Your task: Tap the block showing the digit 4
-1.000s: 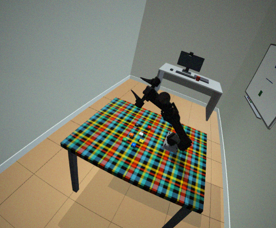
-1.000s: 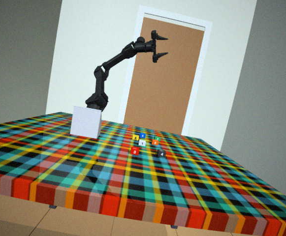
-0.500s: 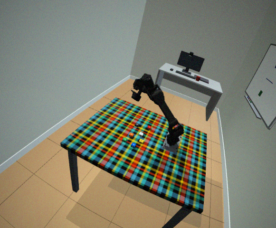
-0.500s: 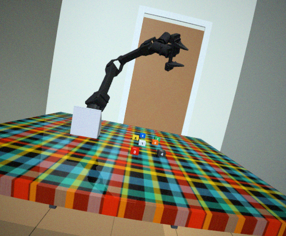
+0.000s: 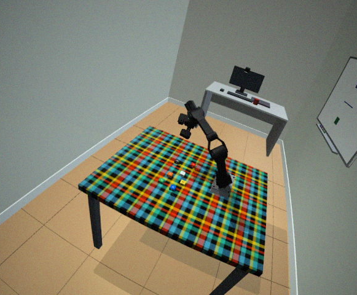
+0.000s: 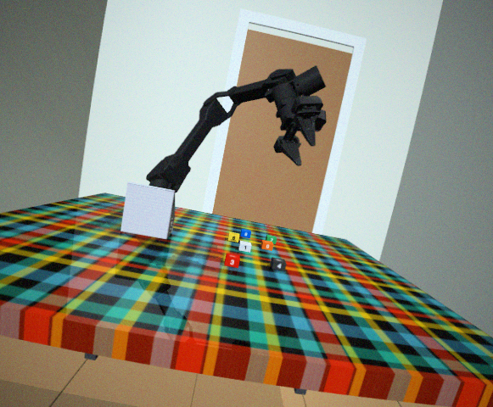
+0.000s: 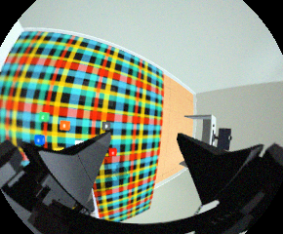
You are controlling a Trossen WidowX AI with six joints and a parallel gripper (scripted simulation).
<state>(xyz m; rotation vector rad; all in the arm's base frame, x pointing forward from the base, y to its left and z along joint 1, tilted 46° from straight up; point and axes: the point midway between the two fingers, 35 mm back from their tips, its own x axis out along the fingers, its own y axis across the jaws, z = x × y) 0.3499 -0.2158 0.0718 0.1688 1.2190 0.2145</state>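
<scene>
Now: the black block 27 cm below my gripper tip and 1 cm behind it. Round my gripper tip: red block 27 cm below, 12 cm behind, 3 cm to the right; then orange block 27 cm below, 16 cm to the left, 2 cm behind; then white block 27 cm below, 10 cm to the left, 9 cm behind.
</scene>
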